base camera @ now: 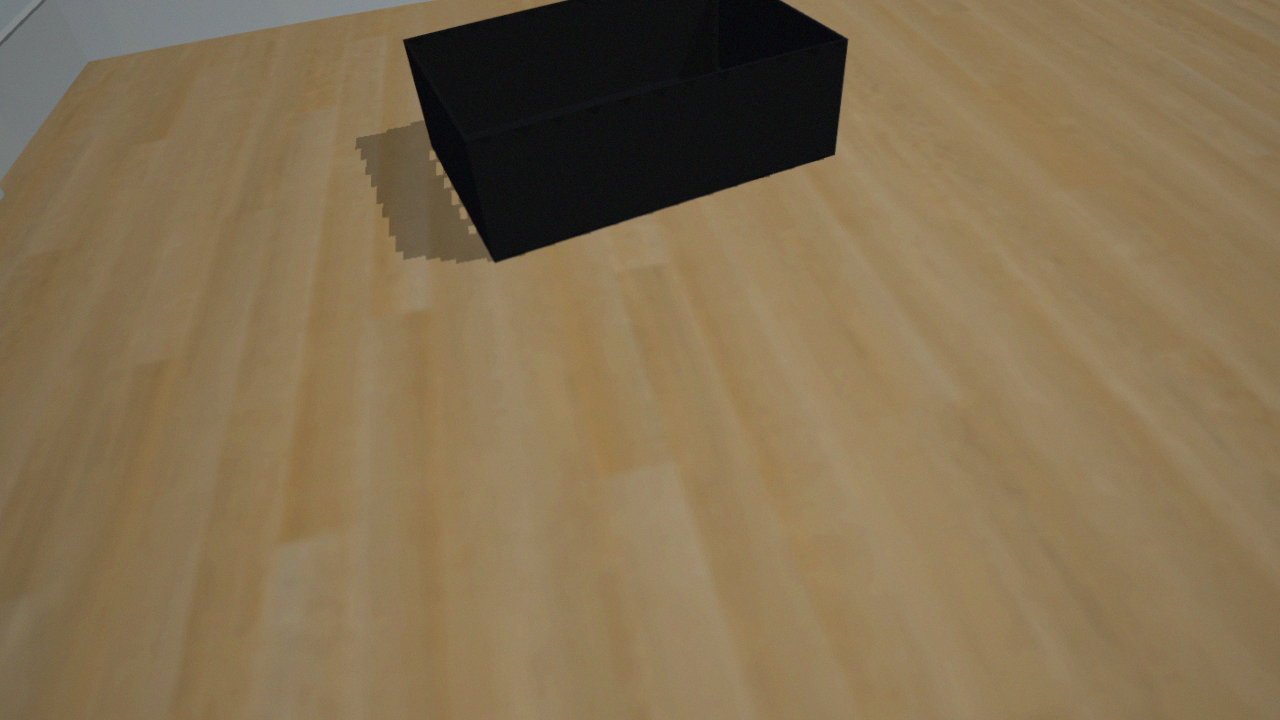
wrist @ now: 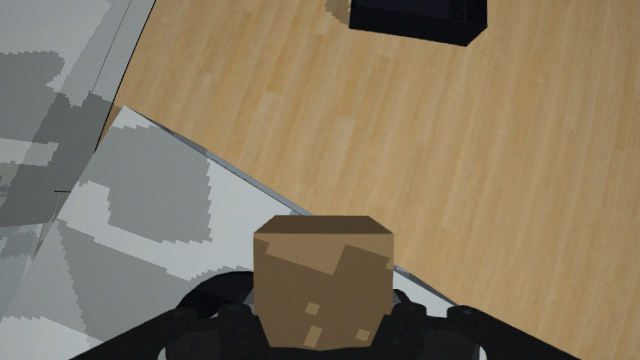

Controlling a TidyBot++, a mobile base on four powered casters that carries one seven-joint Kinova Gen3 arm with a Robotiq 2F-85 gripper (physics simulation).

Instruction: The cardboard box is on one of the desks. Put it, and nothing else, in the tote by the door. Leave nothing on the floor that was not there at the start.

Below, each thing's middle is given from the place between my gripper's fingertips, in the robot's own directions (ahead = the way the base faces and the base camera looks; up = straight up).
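The black tote (base camera: 549,127) is 600 mm ahead of my hand, 510 mm below it and 60 mm to the left of it. As for the brown cardboard box (wrist: 318,279), my gripper is 20 mm below it. Going by their middles, of the things named here the brown cardboard box is the nearest to my gripper.
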